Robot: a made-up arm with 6 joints.
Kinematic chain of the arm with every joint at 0, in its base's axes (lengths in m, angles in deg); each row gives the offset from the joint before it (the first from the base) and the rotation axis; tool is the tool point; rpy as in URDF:
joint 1: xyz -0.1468 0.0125 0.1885 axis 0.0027 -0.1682 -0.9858
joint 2: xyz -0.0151 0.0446 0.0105 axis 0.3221 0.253 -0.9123
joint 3: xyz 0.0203 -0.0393 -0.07 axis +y
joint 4: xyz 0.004 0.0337 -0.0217 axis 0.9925 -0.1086 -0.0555
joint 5: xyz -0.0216 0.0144 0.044 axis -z
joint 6: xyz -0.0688 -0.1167 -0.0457 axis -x
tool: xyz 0.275 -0.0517 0.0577 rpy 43.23 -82.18 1
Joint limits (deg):
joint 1: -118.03..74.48
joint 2: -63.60..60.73
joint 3: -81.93..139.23
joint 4: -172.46..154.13
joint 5: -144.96..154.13
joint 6: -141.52..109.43
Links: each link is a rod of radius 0.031 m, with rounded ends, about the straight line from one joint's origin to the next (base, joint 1, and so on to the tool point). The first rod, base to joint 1, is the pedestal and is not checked.
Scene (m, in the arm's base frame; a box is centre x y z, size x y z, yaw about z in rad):
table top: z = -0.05
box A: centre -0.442 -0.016 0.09 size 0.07 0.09 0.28 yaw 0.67
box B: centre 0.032 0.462 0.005 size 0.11 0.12 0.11 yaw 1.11
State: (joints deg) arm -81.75 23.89 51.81 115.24 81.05 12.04
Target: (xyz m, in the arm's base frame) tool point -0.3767 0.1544 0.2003
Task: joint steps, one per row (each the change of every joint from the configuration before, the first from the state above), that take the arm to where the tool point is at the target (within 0.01 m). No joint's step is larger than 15 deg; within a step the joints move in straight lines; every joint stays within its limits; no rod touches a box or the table.
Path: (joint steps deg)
1: -6.28 12.28 12.98 3.07 3.93 7.91
2: -6.28 12.28 12.98 3.07 3.93 7.90
3: -6.29 12.28 12.98 3.07 3.93 7.91
4: 14.82 -3.22 -6.01 4.95 0.35 2.41
5: 14.81 -3.22 -6.02 4.94 0.35 2.41
6: 14.81 -3.21 -6.01 4.95 0.35 2.41
7: 14.81 -3.22 -6.02 4.95 0.36 2.41
8: 14.82 -3.22 -6.01 4.94 0.35 2.41
9: 14.81 -3.22 -6.02 4.95 0.35 2.41
10: -5.98 -12.20 11.98 -5.11 -3.86 7.71
11: -5.98 -12.20 11.97 -5.12 -3.86 7.70

